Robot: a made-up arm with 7 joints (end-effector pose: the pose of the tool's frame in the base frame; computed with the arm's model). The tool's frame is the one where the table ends. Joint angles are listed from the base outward.
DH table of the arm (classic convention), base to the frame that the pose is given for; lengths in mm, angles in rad. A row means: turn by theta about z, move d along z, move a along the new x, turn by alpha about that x. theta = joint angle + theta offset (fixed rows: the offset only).
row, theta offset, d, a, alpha
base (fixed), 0, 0, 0, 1.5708
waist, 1.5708, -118.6, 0, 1.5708
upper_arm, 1.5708, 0, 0, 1.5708
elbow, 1.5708, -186.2, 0, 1.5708
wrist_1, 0, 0, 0, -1.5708
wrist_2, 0, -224.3, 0, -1.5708
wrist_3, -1.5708, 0, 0, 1.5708
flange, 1.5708, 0, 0, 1.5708
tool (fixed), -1.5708, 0, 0, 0
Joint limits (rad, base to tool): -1.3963..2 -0.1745..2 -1.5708..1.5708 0..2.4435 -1.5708..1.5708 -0.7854..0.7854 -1.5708..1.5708
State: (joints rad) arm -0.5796 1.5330 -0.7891 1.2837 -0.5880 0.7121 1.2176
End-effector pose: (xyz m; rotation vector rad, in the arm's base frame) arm 0.0381 0.3624 -0.2185 0.2529 1.4361 -1.1200
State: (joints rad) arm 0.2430 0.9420 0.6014 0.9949 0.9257 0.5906 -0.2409
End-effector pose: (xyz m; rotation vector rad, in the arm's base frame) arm 0.1735 0.4306 -0.0552 0.3409 -1.1816 1.0154
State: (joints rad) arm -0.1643 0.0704 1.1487 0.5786 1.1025 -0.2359 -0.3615
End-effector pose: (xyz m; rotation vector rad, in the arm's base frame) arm -0.0102 0.2565 -0.3685 0.6689 -0.4508 2.2660
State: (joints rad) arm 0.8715 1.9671 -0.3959 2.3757 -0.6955 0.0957 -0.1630
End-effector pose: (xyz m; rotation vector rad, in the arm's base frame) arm 0.1274 0.1644 0.0803 -2.0319 1.1409 1.6889
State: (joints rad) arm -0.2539 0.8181 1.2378 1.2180 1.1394 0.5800 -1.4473
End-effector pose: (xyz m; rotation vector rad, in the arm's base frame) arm 0.0578 0.4470 -0.0512 1.1098 -0.4098 2.0196
